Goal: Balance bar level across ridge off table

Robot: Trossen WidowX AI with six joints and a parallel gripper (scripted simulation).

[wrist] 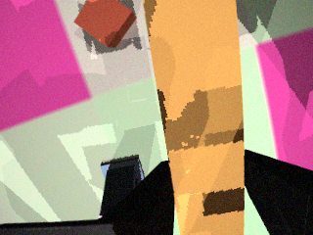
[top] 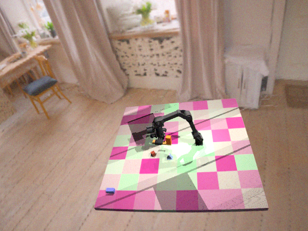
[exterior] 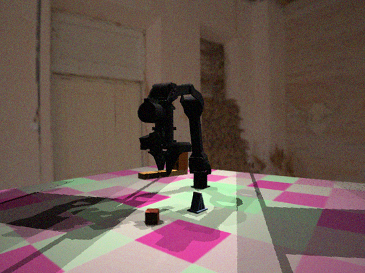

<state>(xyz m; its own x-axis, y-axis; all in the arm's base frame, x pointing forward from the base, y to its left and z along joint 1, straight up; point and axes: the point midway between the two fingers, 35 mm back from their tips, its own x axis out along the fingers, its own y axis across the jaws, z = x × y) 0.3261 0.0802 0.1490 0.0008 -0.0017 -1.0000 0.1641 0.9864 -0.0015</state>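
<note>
Right now my gripper tip is 10 cm short of the small cube, 10 cm above it and 4 cm to the right of it. From my gripper tip the other things lie so: blue block 42 cm to the left, 41 cm ahead, 10 cm below.
</note>
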